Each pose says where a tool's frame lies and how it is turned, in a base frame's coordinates. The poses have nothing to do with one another.
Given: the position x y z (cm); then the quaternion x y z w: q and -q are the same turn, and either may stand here.
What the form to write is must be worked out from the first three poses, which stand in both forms.
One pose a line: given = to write
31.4, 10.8, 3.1, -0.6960, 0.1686, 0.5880, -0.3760 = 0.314, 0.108, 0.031, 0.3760, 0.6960, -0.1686, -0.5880
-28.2, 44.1, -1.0, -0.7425, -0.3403, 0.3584, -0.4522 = -0.282, 0.441, -0.010, 0.4522, 0.7425, 0.3403, -0.3584
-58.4, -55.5, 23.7, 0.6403, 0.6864, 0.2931, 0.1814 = -0.584, -0.555, 0.237, 0.1814, 0.6403, 0.6864, 0.2931
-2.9, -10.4, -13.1, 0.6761, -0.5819, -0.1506, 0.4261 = -0.029, -0.104, -0.131, 0.4261, 0.6761, -0.5819, -0.1506
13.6, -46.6, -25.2, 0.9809, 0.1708, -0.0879, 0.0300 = 0.136, -0.466, -0.252, 0.0300, 0.9809, 0.1708, -0.0879
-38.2, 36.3, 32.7, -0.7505, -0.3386, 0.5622, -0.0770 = -0.382, 0.363, 0.327, 0.0770, 0.7505, 0.3386, -0.5622
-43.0, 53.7, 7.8, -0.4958, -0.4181, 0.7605, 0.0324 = -0.430, 0.537, 0.078, 0.0324, -0.4958, -0.4181, 0.7605
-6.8, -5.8, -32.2, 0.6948, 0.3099, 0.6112, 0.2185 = -0.068, -0.058, -0.322, 0.2185, 0.6948, 0.3099, 0.6112
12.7, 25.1, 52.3, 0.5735, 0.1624, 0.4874, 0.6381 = 0.127, 0.251, 0.523, 0.6381, 0.5735, 0.1624, 0.4874
